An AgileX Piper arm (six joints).
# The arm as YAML. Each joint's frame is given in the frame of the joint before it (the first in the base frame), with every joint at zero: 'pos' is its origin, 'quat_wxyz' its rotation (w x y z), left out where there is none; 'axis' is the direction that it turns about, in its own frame. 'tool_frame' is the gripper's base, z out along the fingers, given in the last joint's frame.
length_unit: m
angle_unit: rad
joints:
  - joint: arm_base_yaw
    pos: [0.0, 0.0, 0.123]
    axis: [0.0, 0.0, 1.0]
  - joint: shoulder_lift
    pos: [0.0, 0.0, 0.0]
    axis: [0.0, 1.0, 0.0]
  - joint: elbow
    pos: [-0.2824, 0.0, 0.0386]
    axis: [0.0, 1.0, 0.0]
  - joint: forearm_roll
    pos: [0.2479, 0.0, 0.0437]
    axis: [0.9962, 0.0, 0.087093]
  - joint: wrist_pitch
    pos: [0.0, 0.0, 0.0]
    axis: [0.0, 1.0, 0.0]
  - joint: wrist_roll
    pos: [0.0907, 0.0, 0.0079]
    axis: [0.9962, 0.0, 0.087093]
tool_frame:
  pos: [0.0, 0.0, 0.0]
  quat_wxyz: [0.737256, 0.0, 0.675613, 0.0]
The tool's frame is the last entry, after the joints.
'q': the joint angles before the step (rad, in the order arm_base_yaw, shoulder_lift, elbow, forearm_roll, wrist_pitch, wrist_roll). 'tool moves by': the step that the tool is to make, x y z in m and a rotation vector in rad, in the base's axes. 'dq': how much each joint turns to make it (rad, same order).
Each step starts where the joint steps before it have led.
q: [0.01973, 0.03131, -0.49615, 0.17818, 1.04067, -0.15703]
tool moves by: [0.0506, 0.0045, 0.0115, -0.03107, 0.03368, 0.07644]
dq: [0.04595, 0.26146, -0.00413, 0.04751, -0.20999, -0.10396]
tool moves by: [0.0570, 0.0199, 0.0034, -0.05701, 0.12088, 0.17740]
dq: [0.13121, 0.32840, -0.06605, 0.05443, -0.11789, -0.12117]
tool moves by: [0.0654, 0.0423, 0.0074, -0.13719, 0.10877, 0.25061]
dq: [0.15000, 0.37431, -0.20004, 0.00881, -0.00465, -0.15409]
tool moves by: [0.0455, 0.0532, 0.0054, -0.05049, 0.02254, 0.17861]
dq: [0.13603, 0.25925, -0.20327, 0.00145, -0.00420, -0.05939]
